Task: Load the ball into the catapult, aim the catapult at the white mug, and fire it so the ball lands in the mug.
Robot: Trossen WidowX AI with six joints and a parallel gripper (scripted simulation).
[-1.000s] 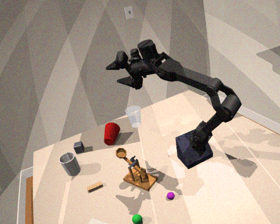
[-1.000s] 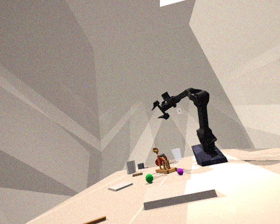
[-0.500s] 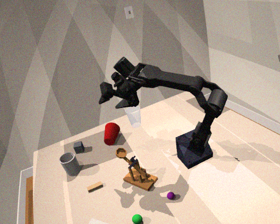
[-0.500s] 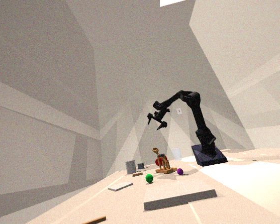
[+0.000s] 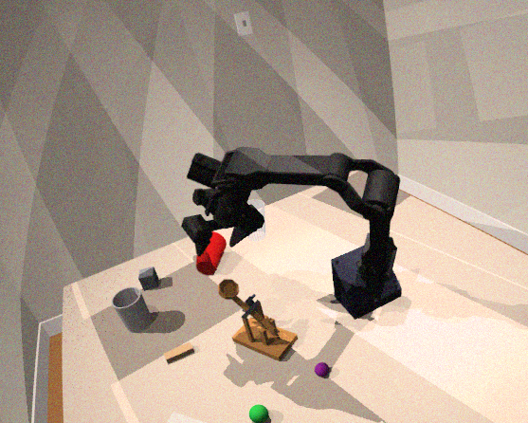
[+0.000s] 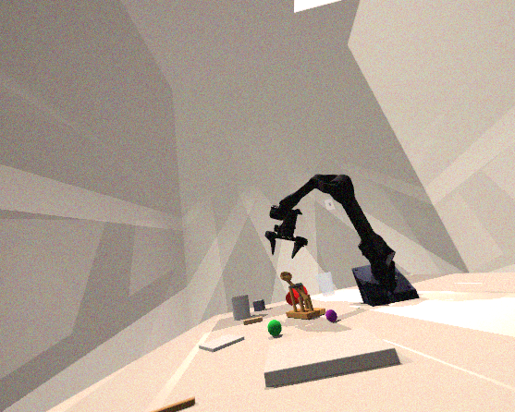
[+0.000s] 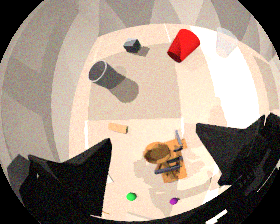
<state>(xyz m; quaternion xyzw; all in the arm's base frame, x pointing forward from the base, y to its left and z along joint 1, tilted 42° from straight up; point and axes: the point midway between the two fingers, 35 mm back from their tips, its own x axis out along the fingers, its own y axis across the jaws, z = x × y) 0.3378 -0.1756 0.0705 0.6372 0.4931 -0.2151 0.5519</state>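
Now: gripper tip 30 mm past the wooden catapult, 60 mm to the right of it and 160 mm above it. Round my gripper tip: purple ball 120 mm behind, 260 mm to the left, 210 mm below; wooden block 170 mm ahead, 50 mm to the left, 220 mm below; white mug 270 mm ahead, 130 mm to the right, 200 mm below.
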